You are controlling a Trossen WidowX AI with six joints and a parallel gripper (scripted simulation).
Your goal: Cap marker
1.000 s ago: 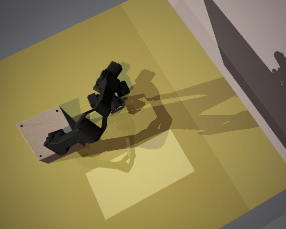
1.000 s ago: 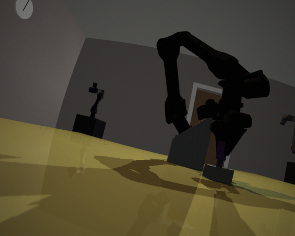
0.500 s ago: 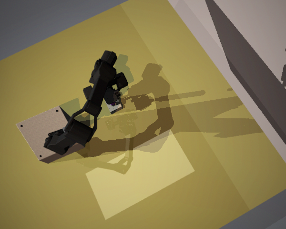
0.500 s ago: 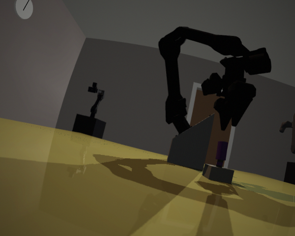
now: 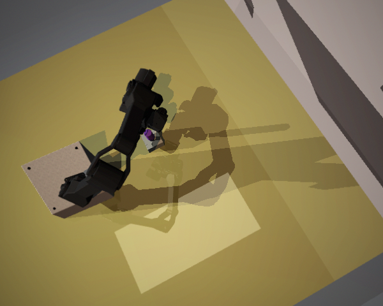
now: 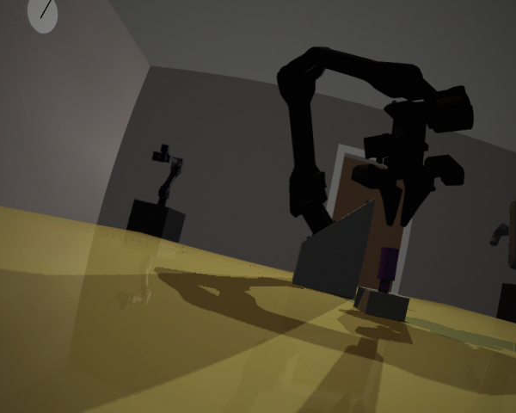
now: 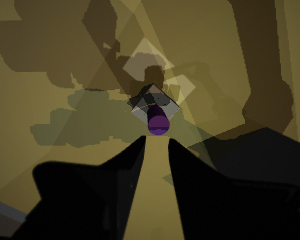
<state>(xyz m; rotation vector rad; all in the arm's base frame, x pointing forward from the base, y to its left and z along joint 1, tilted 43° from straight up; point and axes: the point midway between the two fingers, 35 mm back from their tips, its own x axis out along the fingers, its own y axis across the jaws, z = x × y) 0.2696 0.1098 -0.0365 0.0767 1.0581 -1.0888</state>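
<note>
Right now my gripper tip is 60 mm above the purple cap. Round my gripper tip: grey holder block (120 mm below); dark marker (70 mm below).
</note>
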